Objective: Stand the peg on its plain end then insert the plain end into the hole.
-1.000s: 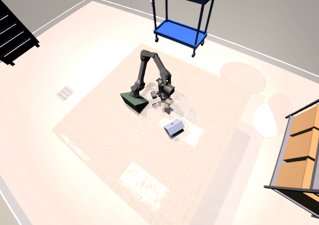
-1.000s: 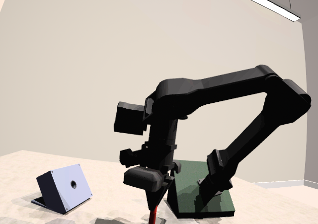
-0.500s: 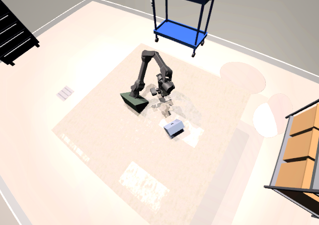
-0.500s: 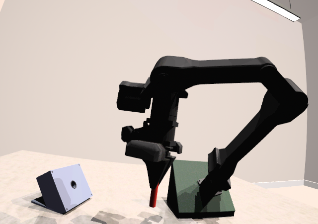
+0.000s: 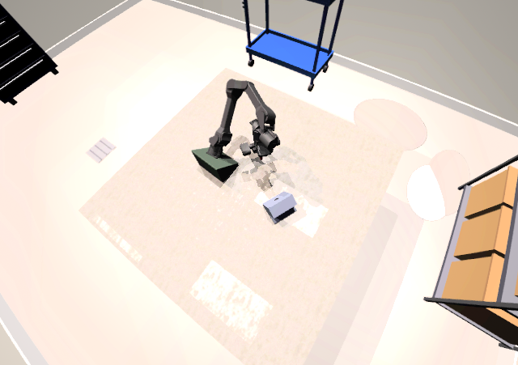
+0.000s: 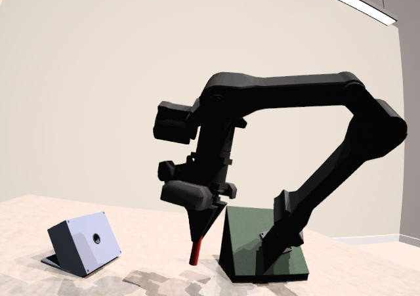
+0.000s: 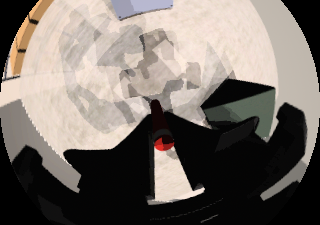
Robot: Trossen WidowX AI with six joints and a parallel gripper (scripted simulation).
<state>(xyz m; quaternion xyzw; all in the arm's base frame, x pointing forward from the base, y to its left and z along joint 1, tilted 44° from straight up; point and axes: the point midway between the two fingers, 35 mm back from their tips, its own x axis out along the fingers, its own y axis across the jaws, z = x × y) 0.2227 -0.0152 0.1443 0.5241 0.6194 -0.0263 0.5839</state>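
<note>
My gripper tip is now 180 mm short of the sloped panel, 170 mm to the left of it and 70 mm above it. From my gripper tip the other things lie so: peg (20 mm above).
</note>
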